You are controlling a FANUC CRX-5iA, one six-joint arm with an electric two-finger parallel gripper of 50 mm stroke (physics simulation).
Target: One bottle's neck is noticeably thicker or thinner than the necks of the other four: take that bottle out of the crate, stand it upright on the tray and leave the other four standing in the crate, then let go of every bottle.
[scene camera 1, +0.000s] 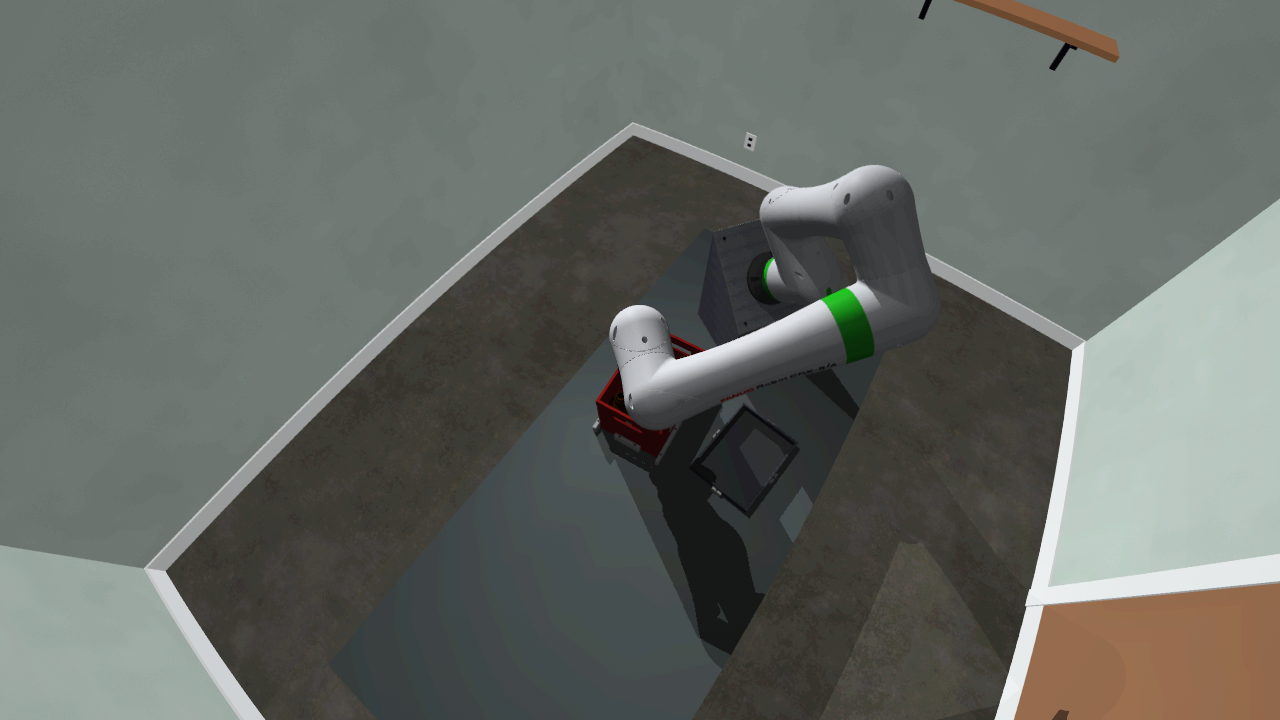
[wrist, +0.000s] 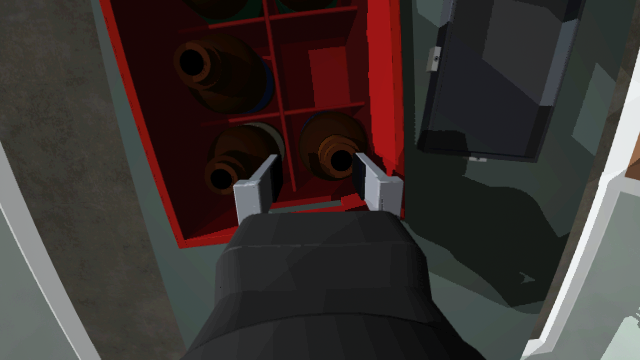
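Where they show: gripper, fingertip midpoint: (wrist: pixel 317 168); arm's base at its link origin: (scene camera 1: pixel 770 278).
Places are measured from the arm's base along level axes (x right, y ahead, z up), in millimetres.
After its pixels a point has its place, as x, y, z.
The red crate (scene camera 1: pixel 631 431) {36, 548, -160} (wrist: pixel 385 75) {-16, 425, -95} holds several bottles. In the wrist view, a brown bottle (wrist: pixel 332 127) {15, 468, -133} is in the near right compartment, another brown bottle (wrist: pixel 245 145) {94, 490, -134} in the near left, and a blue-labelled brown bottle (wrist: pixel 235 75) {102, 430, -131} behind that one. Two green-labelled bottles (wrist: pixel 225 9) {121, 368, -164} (wrist: pixel 307 4) {45, 359, -161} are cut off at the top edge. I cannot tell whose neck differs. My gripper (wrist: pixel 317 168) {29, 494, -79} is open and empty, its right fingertip by the near right bottle's mouth, its left between the two near bottles. The arm hides it in the scene view. The dark tray (scene camera 1: pixel 729 458) {-199, 405, -251} (wrist: pixel 500 110) {-251, 429, -251} stands right of the crate.
The crate's middle right compartment (wrist: pixel 330 75) {11, 407, -248} is empty. The crate's walls and thin dividers surround the bottles. The arm (scene camera 1: pixel 760 358) {-177, 485, 371} reaches over the crate from its base at the table's back. The arm's dark shadow falls on the table in front of the tray.
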